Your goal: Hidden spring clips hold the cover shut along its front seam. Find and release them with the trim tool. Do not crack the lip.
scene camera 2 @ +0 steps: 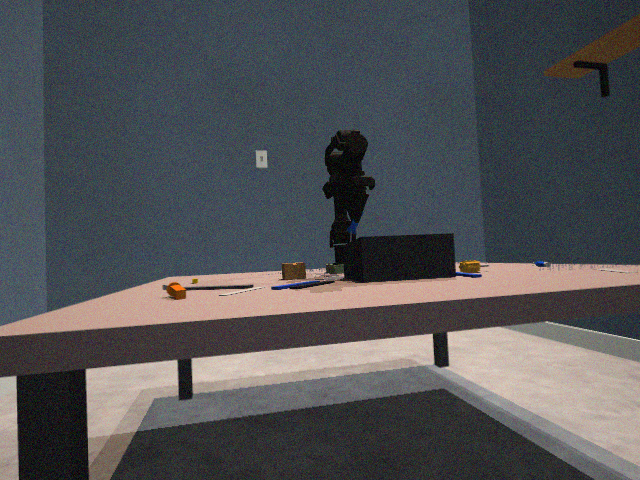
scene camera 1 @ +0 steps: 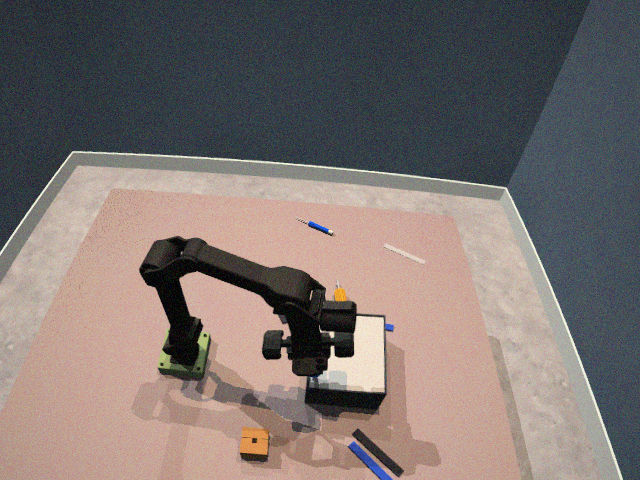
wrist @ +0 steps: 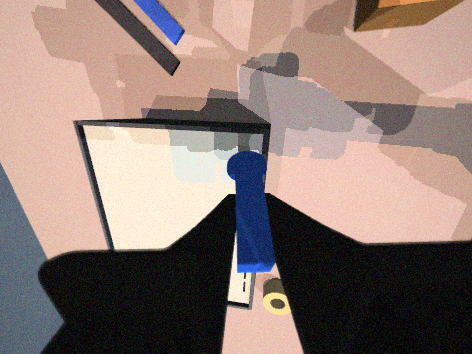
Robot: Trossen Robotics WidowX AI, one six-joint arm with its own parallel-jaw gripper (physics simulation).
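Frame: origin at the arm's base, x left, y back, z up, level; metres.
Where they show: gripper, between the fingertips: (scene camera 2: 355, 224) (wrist: 248, 200); arm's base, origin of its link: (scene camera 2: 343, 263) (scene camera 1: 184, 353).
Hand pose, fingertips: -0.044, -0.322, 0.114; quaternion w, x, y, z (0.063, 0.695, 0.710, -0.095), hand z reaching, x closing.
Observation:
Things, the pixels of their top centre, and the offset from my fingertips, as dx, dy, dz. "pt": a spot on its surface instead.
- blue trim tool, centre of its top: (wrist: 229, 226) (scene camera 2: 352, 209) -0.009, -0.002, +0.040
- cream cover, a spot on its surface: (wrist: 150, 185) pt +0.022, -0.110, -0.052
- orange block, centre of its top: (scene camera 1: 254, 440) (scene camera 2: 293, 263) -0.160, +0.113, -0.099
- black strip, centre of its top: (wrist: 128, 23) (scene camera 2: 313, 283) (scene camera 1: 378, 452) -0.153, -0.173, -0.139
- blue strip, centre of its top: (scene camera 2: 297, 283) (scene camera 1: 373, 466) -0.187, -0.162, -0.138
- yellow-handled tool, centre of its top: (scene camera 2: 475, 260) (scene camera 1: 340, 289) +0.305, -0.068, -0.112
- yellow ring, centre of its top: (wrist: 277, 304) +0.251, +0.042, -0.119
My gripper (scene camera 1: 310, 373) (scene camera 2: 353, 215) (wrist: 248, 200) is shut on the blue trim tool (scene camera 2: 353, 227) (wrist: 252, 220), which points downward from the fingers. The box is black-sided with a cream cover (scene camera 1: 364, 351) (wrist: 150, 185); its dark side (scene camera 2: 408, 258) shows in scene camera 2. The tool's rounded blue part overlaps the cover near a corner, beside its long edge, in the wrist view. Small dark slots (wrist: 244, 282) show along that edge, between the fingers. The tool's tip is hidden, so contact with the seam cannot be told. No clips are visible.
An orange block (scene camera 1: 254, 443) (scene camera 2: 293, 271) stands off the box's corner. A black strip (scene camera 1: 377, 452) (wrist: 145, 40) and a blue strip (scene camera 1: 368, 459) (wrist: 161, 19) lie nearby. A yellow-handled tool (scene camera 1: 340, 294) (scene camera 2: 469, 266) lies behind the box. A yellow ring (wrist: 267, 300) stands beside the slotted edge.

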